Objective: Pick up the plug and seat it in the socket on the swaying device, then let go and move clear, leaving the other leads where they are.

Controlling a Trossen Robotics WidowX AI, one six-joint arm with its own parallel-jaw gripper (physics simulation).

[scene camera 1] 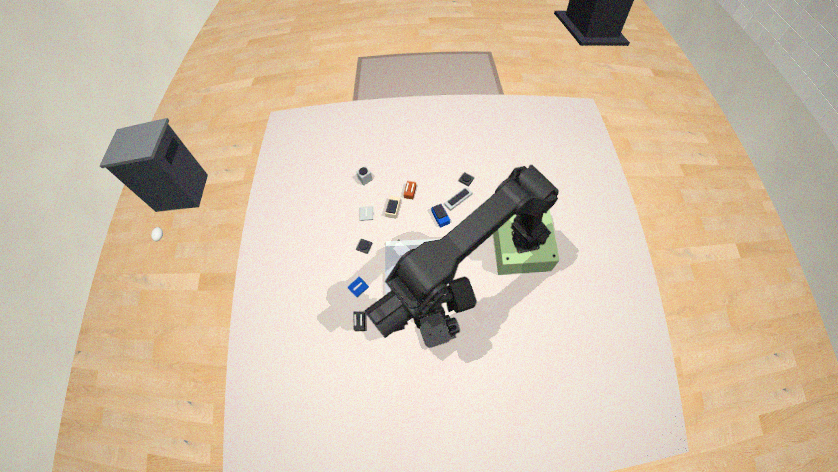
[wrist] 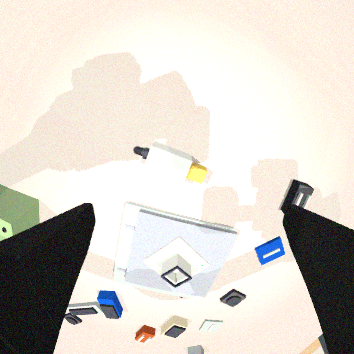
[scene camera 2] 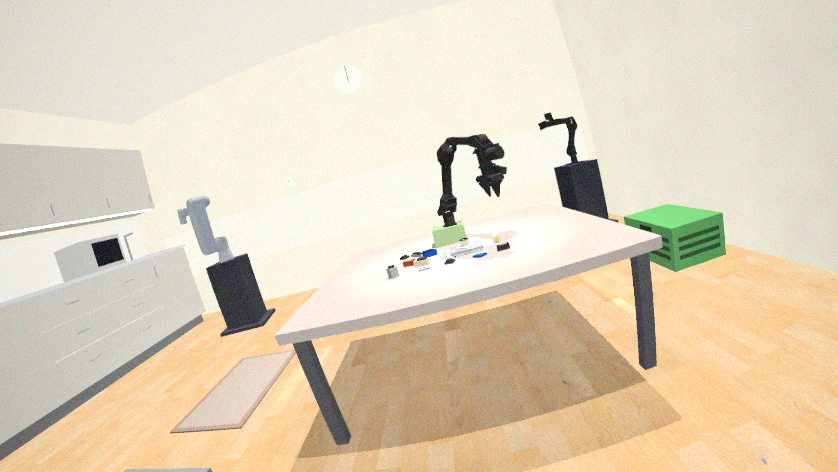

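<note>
The plug (wrist: 170, 159), a white block with a yellow end and a black stub, lies on the table beside the device; its yellow end (scene camera 2: 496, 238) shows in scene camera 2. The arm hides it in scene camera 1. The device (scene camera 1: 394, 253) (wrist: 134, 245) is a pale grey-blue tray with a raised white socket (wrist: 174, 261) on a square plate; the socket's opening has a dark rim. My gripper (scene camera 2: 493, 194) (wrist: 192, 214) is wide open and empty, high above the table. In the wrist view the plug appears beyond the fingertips, between their lines.
A black connector (scene camera 1: 359, 320) (wrist: 298, 195) and a blue piece (scene camera 1: 357, 286) (wrist: 270, 251) lie beside the device. A dark piece (scene camera 1: 364, 245) (wrist: 233, 298), a blue block (scene camera 1: 440, 215) (wrist: 110, 303), an orange piece (scene camera 1: 409, 189) (wrist: 145, 333) and a cream block (scene camera 1: 392, 207) (wrist: 174, 326) lie around it. The green base (scene camera 1: 527, 262) supports the arm.
</note>
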